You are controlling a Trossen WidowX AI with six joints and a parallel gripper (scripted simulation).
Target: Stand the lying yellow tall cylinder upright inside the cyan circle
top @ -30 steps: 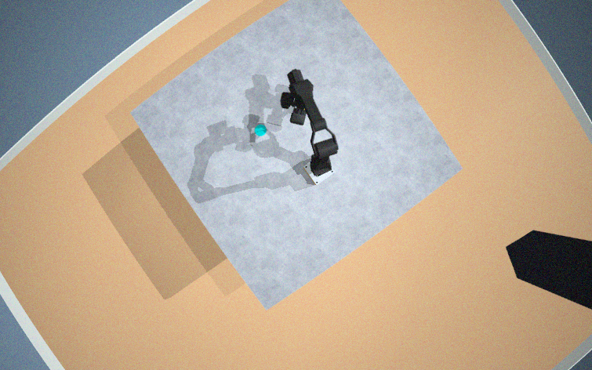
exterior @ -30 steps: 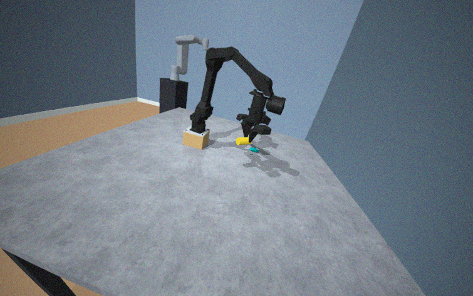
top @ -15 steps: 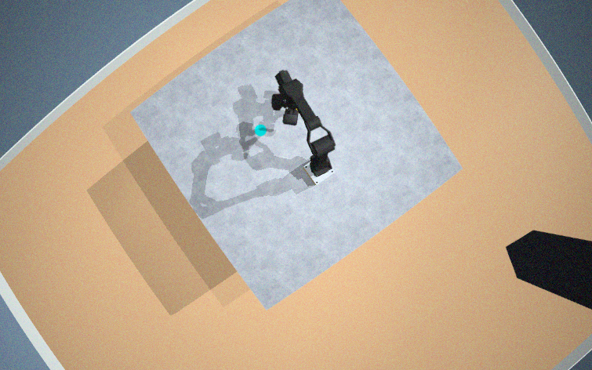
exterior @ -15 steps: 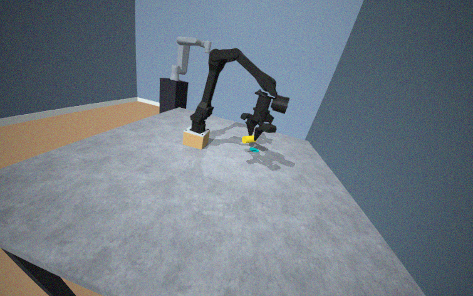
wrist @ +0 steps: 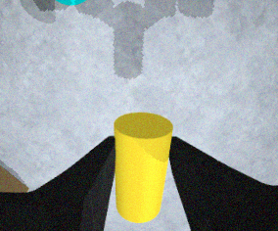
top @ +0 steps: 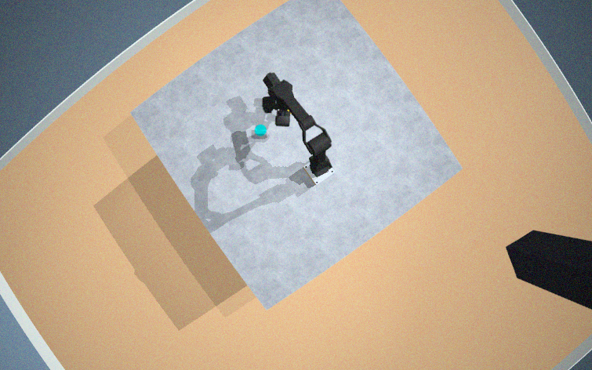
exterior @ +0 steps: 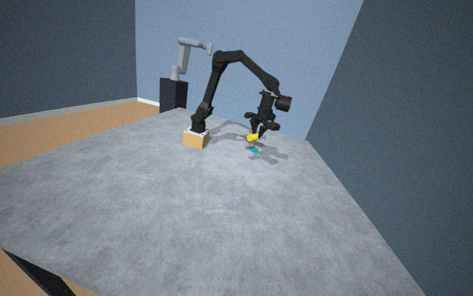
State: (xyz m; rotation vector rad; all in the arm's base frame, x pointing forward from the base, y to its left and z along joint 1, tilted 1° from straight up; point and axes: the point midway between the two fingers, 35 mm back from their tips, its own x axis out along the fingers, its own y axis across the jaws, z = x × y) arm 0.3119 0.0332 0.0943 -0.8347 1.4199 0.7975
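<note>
Now: gripper tip 15 cm to the right of the cyan circle and 14 cm above it. Round my gripper tip: yellow tall cylinder (2 cm to the right, 1 cm behind).
</note>
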